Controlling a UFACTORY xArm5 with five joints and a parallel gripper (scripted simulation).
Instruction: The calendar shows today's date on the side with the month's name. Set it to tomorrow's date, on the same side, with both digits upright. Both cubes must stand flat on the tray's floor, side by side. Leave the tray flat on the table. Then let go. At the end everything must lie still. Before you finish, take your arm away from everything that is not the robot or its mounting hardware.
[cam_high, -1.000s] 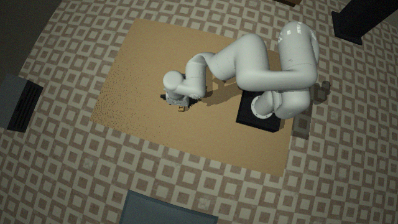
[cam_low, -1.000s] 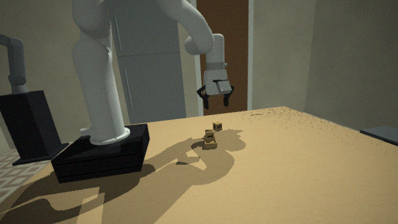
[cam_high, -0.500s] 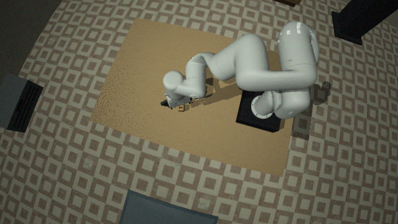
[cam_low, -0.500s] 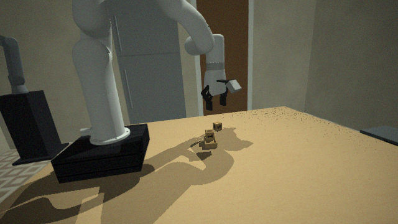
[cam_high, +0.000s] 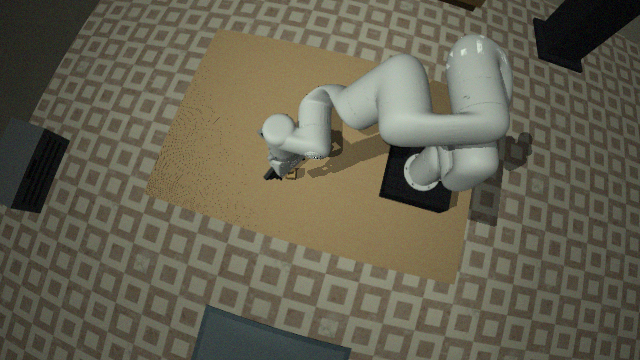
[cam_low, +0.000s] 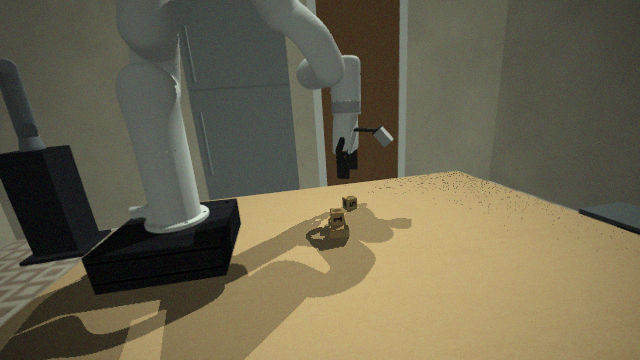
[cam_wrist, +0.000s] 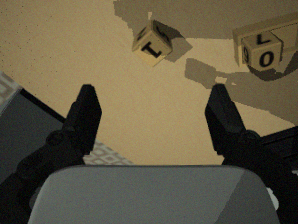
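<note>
My hand is 100 mm above the wooden date cube. Also, from my hand: wooden calendar tray 70 mm behind, 110 mm to the right, 100 mm below.
</note>
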